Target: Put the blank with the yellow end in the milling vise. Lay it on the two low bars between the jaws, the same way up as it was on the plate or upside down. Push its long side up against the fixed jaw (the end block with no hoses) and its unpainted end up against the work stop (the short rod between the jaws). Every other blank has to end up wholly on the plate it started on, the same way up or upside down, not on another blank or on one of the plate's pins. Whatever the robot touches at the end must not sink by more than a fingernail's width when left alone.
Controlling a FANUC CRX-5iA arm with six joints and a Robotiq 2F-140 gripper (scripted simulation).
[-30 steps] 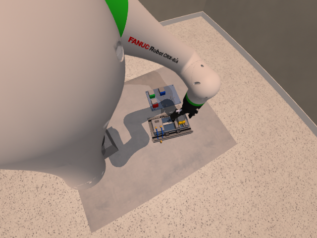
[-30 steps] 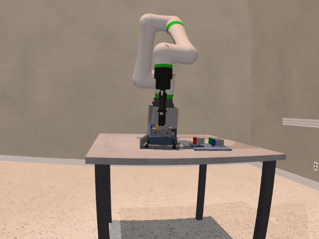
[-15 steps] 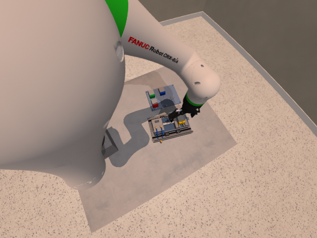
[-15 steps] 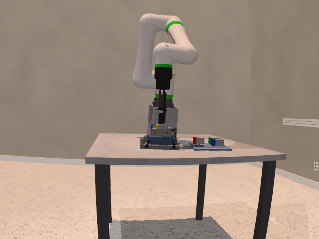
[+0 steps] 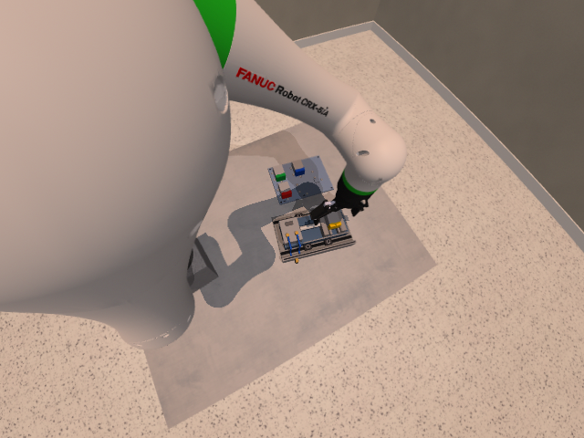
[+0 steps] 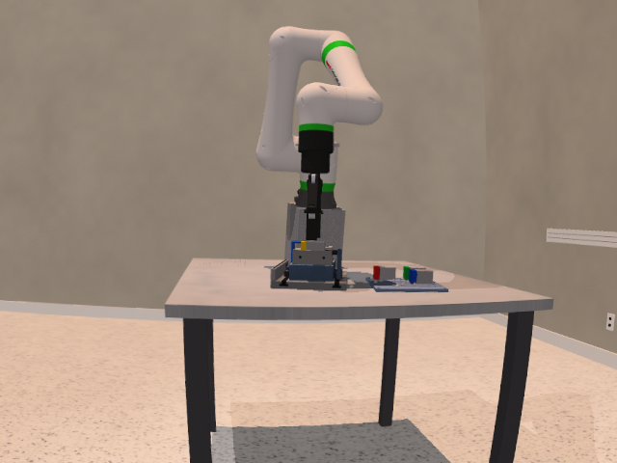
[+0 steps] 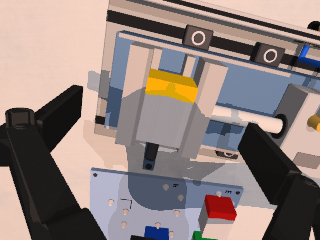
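The yellow-ended blank is 3 cm below my hand. Round my hand: work stop rod 2 cm ahead, 4 cm to the left, 4 cm below; then fixed jaw 3 cm ahead, 1 cm to the right, 5 cm below; then red-ended blank 6 cm behind, 23 cm to the left, 11 cm below.
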